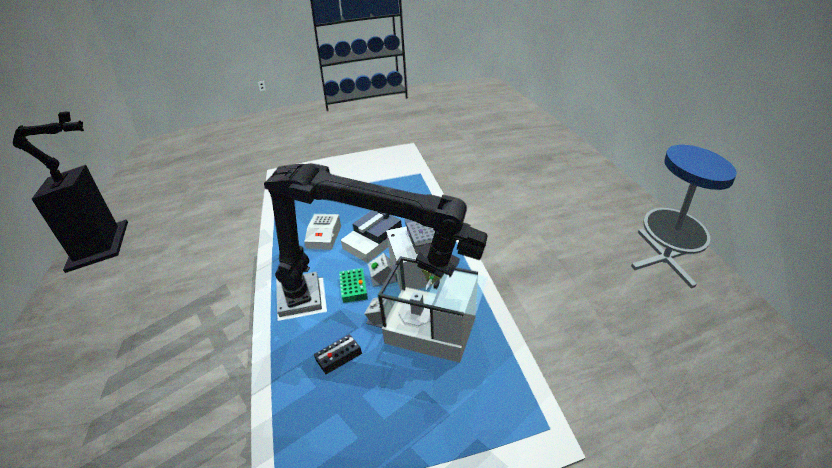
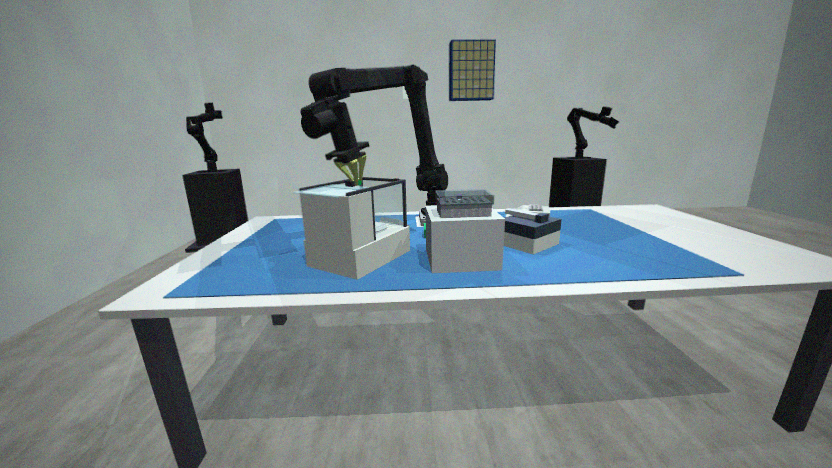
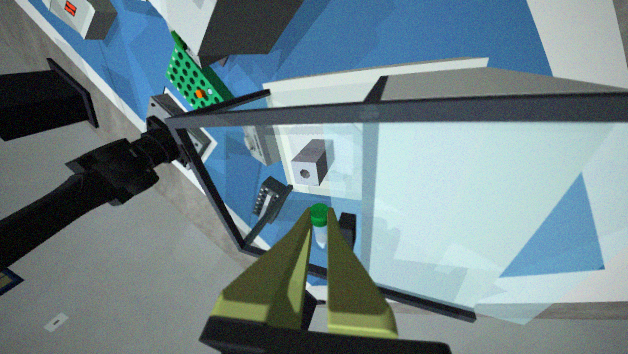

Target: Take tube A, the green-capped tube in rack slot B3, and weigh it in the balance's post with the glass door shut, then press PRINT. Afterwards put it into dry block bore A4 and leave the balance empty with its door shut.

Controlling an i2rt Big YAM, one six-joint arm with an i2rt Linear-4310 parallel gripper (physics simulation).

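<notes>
My gripper is shut on the green-capped tube, cap up between the fingertips. The fingertips are near the height of the balance's top frame. The balance has a pale body and dark-framed glass walls. Its grey post has one round hole and stands inside, apart from the tube. A glass panel lies over the rear part of the top; the top above the post appears open. The green rack holds an orange-capped tube.
A black holed block with a red cap lies in front of the balance. A small grey control box stands beside it. A grey holed block, a green-buttoned box and a white keypad box stand farther back.
</notes>
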